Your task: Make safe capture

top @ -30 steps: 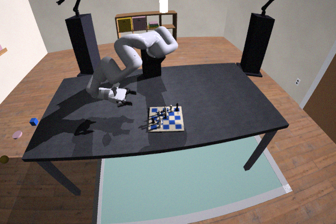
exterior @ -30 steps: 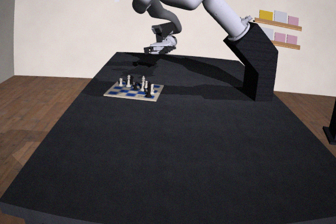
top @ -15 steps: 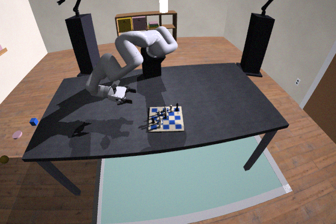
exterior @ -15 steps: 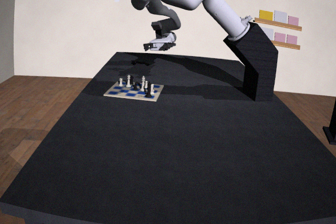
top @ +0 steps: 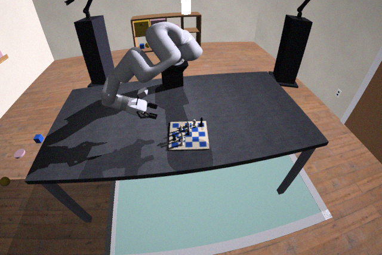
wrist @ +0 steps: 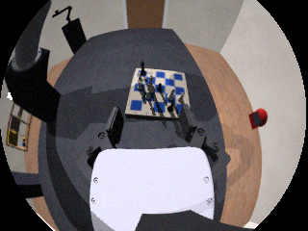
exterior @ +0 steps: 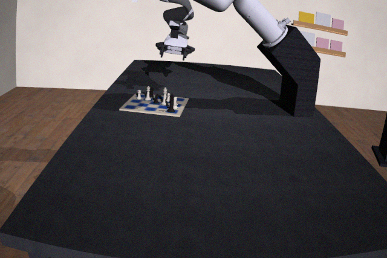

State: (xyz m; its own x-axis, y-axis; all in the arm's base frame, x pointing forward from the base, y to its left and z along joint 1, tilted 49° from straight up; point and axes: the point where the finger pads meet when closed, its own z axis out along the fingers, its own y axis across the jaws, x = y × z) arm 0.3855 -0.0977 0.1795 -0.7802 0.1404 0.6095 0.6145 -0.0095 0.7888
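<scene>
Now: hand 10 mm past the blue-and-cream chessboard, 180 mm to the right of it and 160 mm above it. Also, from my hand: white piece 40 mm behind, 170 mm to the left, 130 mm below.
</scene>
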